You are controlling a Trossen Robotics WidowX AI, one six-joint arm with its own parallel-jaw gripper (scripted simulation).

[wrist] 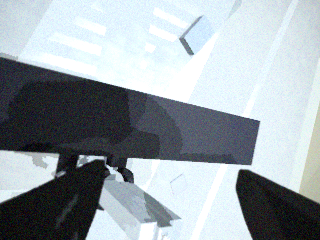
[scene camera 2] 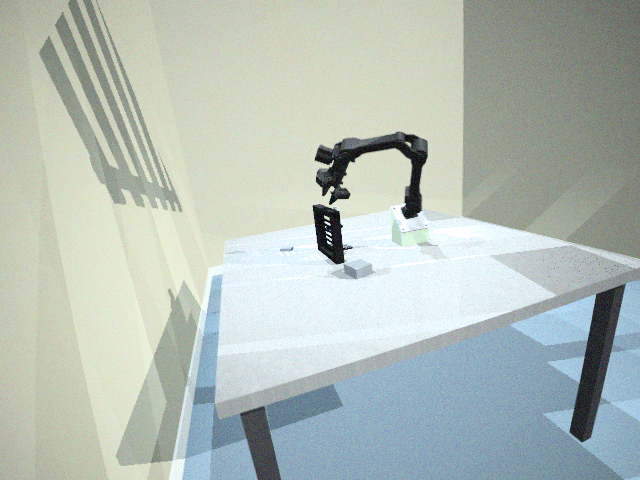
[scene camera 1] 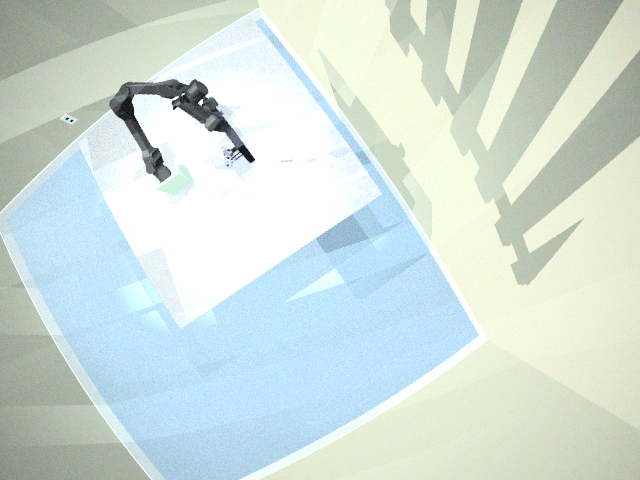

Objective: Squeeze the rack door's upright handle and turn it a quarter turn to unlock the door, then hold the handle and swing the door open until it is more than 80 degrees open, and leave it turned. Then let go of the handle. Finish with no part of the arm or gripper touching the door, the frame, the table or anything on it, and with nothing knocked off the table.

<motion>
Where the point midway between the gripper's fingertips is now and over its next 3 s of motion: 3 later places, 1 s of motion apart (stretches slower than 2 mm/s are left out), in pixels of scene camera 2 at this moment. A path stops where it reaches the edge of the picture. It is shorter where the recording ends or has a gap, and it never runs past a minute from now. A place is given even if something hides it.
The gripper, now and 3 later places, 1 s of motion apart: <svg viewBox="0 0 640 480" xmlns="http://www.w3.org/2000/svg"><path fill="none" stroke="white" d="M326 200L335 202L335 210L336 216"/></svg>
</motion>
